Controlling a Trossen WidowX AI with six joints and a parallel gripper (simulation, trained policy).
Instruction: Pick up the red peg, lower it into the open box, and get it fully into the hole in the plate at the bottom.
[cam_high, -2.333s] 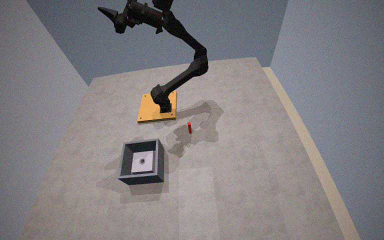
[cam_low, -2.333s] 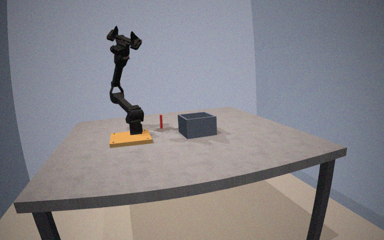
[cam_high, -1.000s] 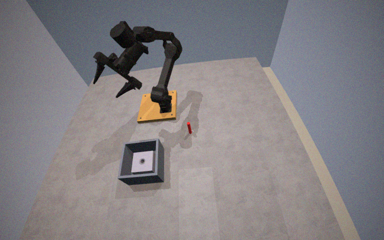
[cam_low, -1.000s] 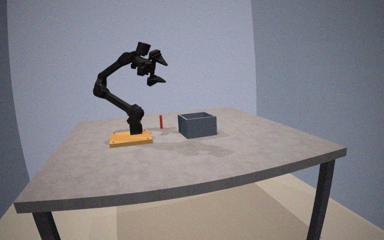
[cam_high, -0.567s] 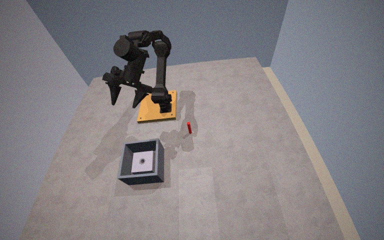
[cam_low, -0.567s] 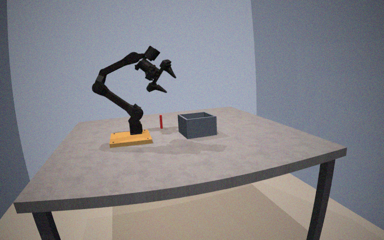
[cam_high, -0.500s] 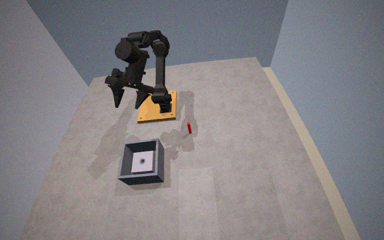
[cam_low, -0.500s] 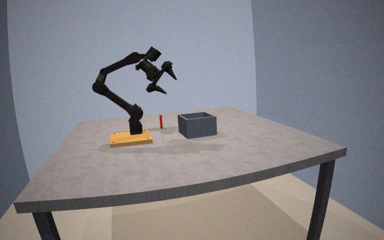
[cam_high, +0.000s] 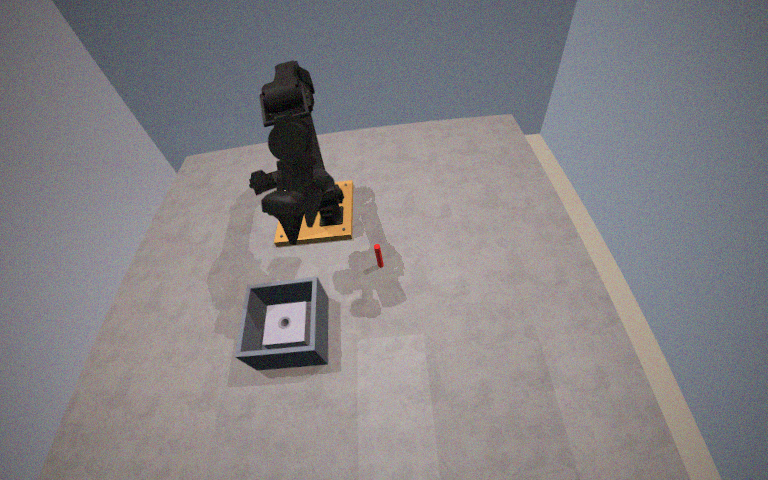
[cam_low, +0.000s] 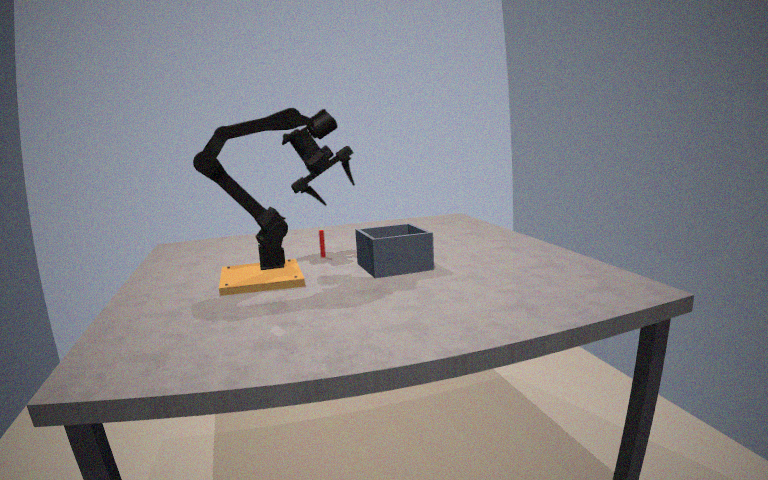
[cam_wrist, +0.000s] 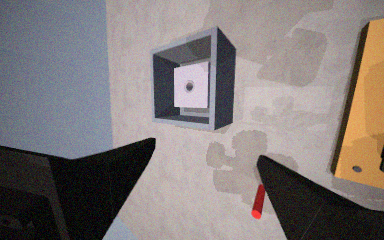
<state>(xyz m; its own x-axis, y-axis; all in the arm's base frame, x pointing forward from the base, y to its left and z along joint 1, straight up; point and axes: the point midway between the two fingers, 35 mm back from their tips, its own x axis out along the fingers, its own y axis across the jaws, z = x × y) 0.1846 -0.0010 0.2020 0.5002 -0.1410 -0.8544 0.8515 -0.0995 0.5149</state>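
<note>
Now: gripper tip 40 mm past the red peg, 140 mm to the right of it and 150 mm above it. From my gripper tip the other things lie so: grey box: 120 mm ahead, 70 mm to the right, 170 mm below; then white plate: 120 mm ahead, 70 mm to the right, 150 mm below.
</note>
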